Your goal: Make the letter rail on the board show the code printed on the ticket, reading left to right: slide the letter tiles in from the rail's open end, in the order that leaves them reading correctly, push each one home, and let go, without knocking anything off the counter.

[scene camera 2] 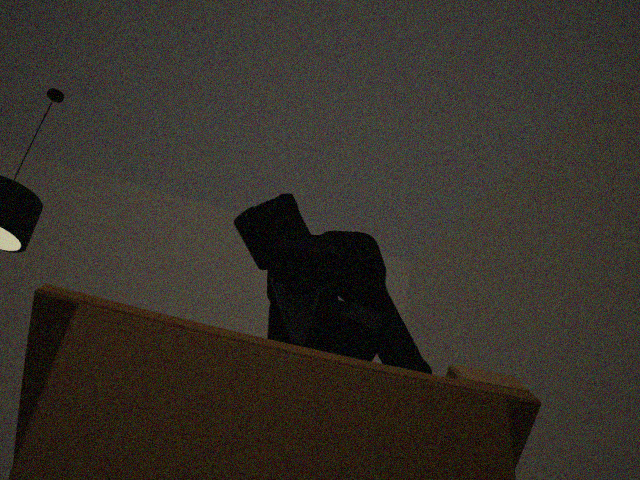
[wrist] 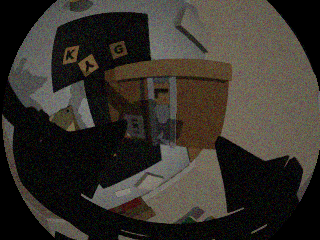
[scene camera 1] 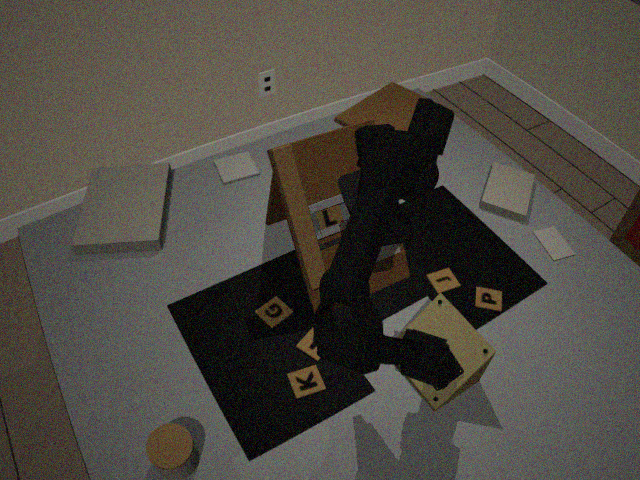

Scene:
same spot on black mat: (wrist: 94, 33) = (scene camera 1: 257, 362)

